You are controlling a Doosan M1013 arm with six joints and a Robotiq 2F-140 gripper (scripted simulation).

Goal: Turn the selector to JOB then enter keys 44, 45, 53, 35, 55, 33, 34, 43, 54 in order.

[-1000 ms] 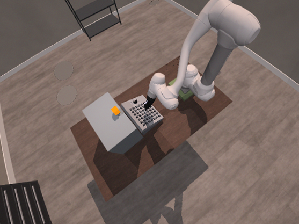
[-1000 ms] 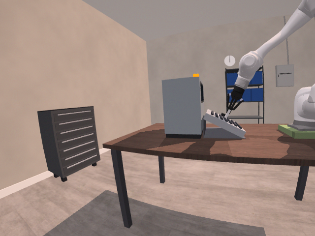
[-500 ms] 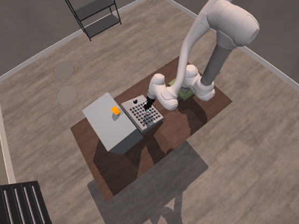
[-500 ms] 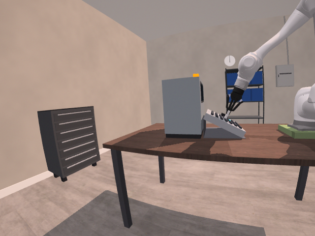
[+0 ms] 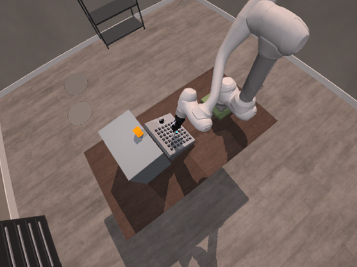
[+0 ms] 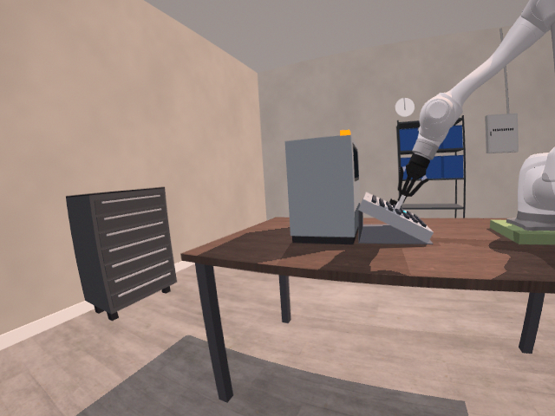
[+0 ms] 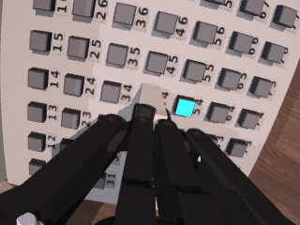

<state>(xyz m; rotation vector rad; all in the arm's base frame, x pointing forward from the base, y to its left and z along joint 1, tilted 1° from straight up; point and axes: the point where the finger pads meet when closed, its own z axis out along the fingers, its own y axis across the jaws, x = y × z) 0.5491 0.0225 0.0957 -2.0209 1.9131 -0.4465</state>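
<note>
Now: hand 20 mm short of the key 44 and 30 mm above it. Also, from my hand: black selector knob (30 mm ahead, 160 mm to the right, 20 mm below); sloped keypad (40 mm ahead, 50 mm to the right, 60 mm below).
</note>
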